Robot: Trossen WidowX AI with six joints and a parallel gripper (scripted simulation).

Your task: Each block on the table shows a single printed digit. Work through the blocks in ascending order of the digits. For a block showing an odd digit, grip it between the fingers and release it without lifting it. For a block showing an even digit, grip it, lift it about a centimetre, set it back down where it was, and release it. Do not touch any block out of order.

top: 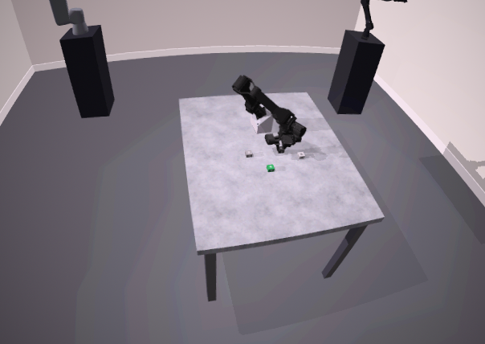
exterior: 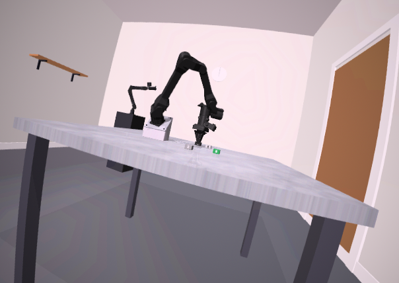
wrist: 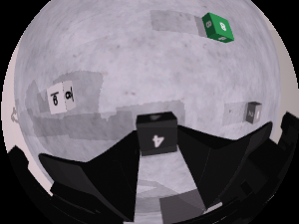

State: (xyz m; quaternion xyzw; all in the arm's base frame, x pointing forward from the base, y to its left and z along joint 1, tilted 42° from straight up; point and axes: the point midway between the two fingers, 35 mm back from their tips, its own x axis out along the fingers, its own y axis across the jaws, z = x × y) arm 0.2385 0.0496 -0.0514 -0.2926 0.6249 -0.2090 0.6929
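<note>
Right now my gripper tip is 12 cm short of the green block, 8 cm to the left of it and 1 cm above it. Round my gripper tip: white block 11 cm to the left, 4 cm ahead, 1 cm below; then black block right at my gripper tip; then grey block 17 cm to the right, 1 cm below, 1 cm ahead.
</note>
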